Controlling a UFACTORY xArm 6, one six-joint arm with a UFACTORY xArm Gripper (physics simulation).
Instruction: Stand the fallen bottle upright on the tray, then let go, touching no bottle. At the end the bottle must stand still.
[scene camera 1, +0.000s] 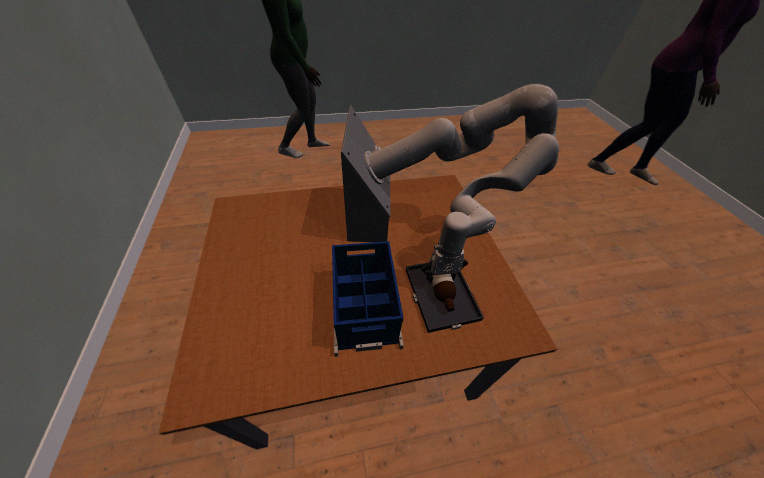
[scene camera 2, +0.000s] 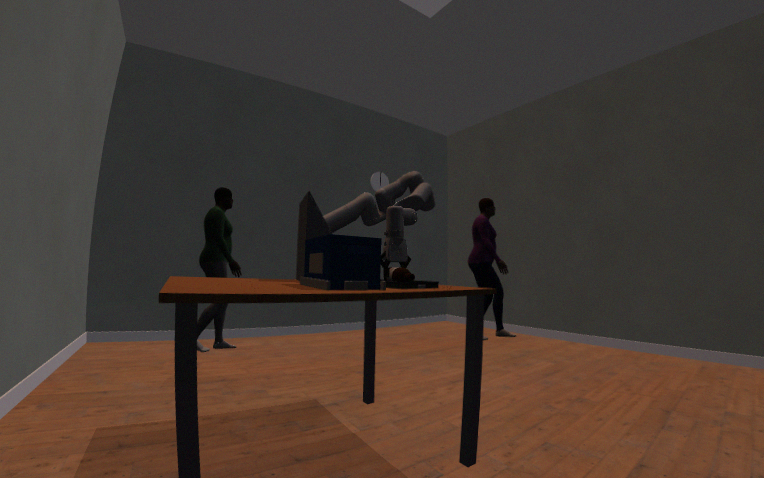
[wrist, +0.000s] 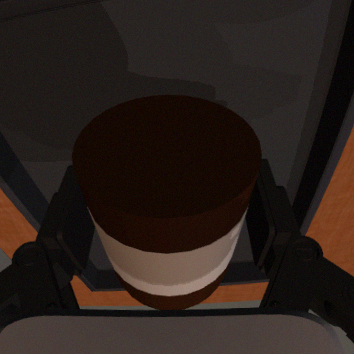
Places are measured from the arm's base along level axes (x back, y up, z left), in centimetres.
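Where they show: gripper, between the fingertips: (scene camera 1: 440, 278) (wrist: 168, 182); arm's base, origin of its link: (scene camera 1: 373, 168) (scene camera 2: 321, 227).
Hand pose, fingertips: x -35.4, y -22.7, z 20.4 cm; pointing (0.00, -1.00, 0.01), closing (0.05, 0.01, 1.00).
Each offset is from my fingertips to the top centre of the thing. Level surfaces: height alone.
The brown bottle {dx -4.8, dy +4.2, dz +0.0 cm} (scene camera 1: 444, 291) (scene camera 2: 403, 275) (wrist: 167, 160) with a white label lies on its side on the dark tray {dx -4.2, dy -1.1, dz +0.0 cm} (scene camera 1: 465, 307) (scene camera 2: 426, 284) (wrist: 270, 45). In scene camera 1 its neck points to the tray's front edge. In the wrist view its round base faces the camera. My gripper (scene camera 1: 446, 269) (scene camera 2: 396, 264) (wrist: 168, 182) points down over the bottle's base end, with one finger on each side, and is shut on the bottle at about its label. The fingertips are partly hidden by the bottle in the wrist view.
A blue divided crate {dx -6.2, dy +13.8, dz -27.5 cm} (scene camera 1: 369, 333) (scene camera 2: 344, 262) stands beside the tray on the wooden table {dy -3.7 cm} (scene camera 1: 253, 315). The arm's grey mount (scene camera 1: 365, 208) (scene camera 2: 304, 242) stands behind the crate. Small light brackets sit at the crate and tray edges. Two people are on the floor beyond the table.
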